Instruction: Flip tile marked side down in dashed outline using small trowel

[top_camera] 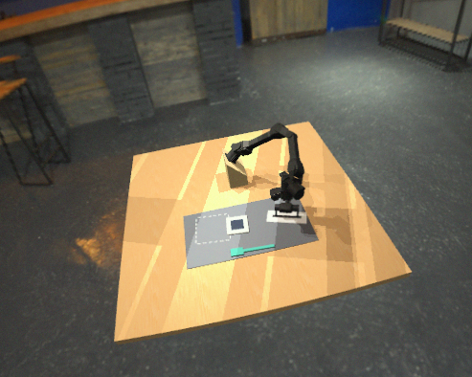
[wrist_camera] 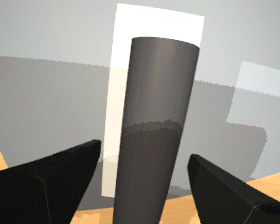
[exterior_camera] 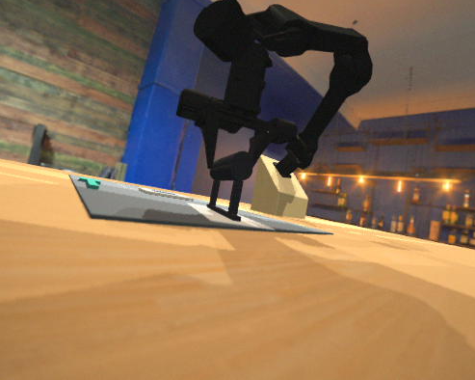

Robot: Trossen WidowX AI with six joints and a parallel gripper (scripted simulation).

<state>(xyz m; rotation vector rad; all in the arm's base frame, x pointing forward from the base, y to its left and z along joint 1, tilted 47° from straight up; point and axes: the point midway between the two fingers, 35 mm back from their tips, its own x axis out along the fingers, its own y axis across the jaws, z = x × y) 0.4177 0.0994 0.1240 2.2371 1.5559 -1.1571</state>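
My gripper tip is 3 cm above the trowel, 2 cm to the left of it and 1 cm past it. Round my gripper tip: grey mat: 22 cm to the right, 8 cm below, 2 cm behind; then tile: 26 cm to the right, 6 cm below, 5 cm behind; then teal flat tool: 26 cm to the right, 11 cm ahead, 6 cm below.
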